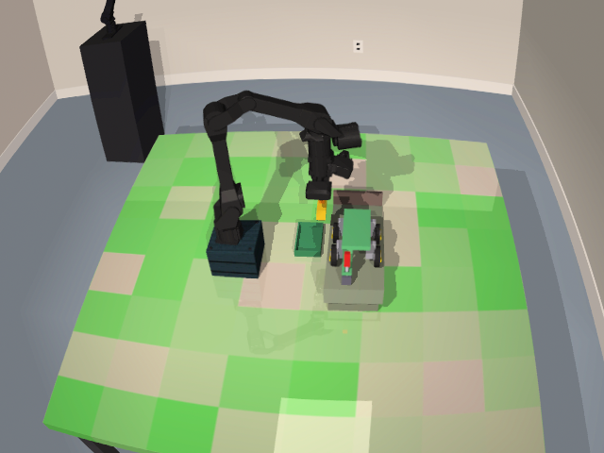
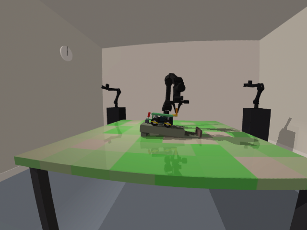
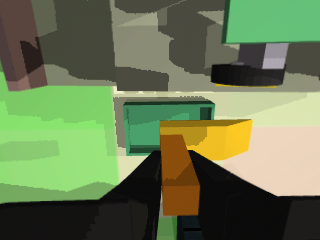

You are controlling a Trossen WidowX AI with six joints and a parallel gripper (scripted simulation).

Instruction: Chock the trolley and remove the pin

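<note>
My gripper tip is 20 cm to the left of the red-headed stop pin, 10 cm short of it and 3 cm above it. From my gripper tip the other things lie so: yellow chock 2 cm to the right, 1 cm below; then trolley 11 cm ahead, 10 cm to the right, 5 cm below; then green tray 17 cm below, 4 cm behind, 1 cm to the right.
</note>
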